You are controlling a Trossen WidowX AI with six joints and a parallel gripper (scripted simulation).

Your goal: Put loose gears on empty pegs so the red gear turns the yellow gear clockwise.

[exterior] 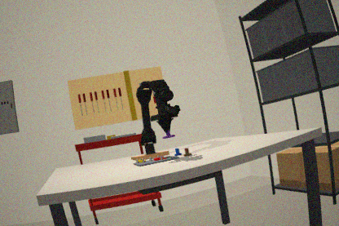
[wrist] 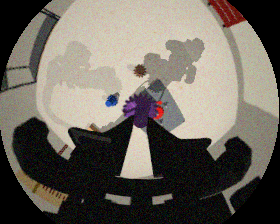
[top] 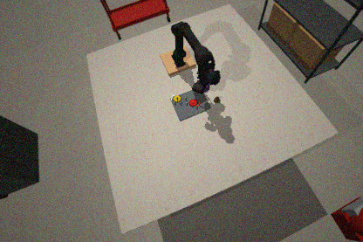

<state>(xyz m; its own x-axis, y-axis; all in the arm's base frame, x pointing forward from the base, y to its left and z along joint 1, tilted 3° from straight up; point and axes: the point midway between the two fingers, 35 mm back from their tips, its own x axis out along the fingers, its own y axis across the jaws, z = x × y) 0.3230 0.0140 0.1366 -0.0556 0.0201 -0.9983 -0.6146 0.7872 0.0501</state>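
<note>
Right now my gripper tip is 16 cm to the left of the yellow gear, 12 cm above it and 7 cm past it. From my gripper tip the other things lie so: purple gear (1 cm below); then red gear (12 cm below, 8 cm to the right); then brown gear (12 cm below, 6 cm to the left, 6 cm ahead).
</note>
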